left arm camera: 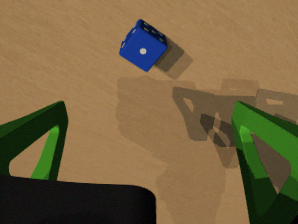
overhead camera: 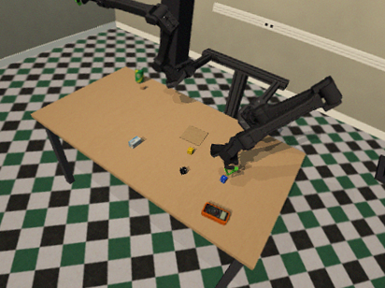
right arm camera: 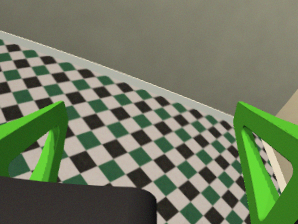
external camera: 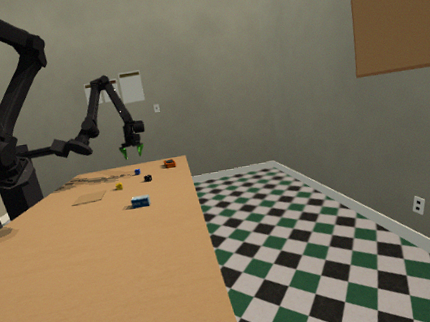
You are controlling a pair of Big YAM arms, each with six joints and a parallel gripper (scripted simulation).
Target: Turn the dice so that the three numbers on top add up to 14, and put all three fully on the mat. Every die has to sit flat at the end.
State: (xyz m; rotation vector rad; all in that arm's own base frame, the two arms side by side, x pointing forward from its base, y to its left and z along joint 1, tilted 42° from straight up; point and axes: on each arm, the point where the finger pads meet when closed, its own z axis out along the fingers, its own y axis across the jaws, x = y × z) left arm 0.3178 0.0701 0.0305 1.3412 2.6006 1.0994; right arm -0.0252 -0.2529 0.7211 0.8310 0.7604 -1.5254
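The blue die lies 10 cm below my left hand. The rest, counted from my left hand: black die: 11 cm ahead, 20 cm to the right, 10 cm below; then tan mat: 17 cm behind, 34 cm to the right, 12 cm below; then yellow die: 4 cm behind, 26 cm to the right, 10 cm below.
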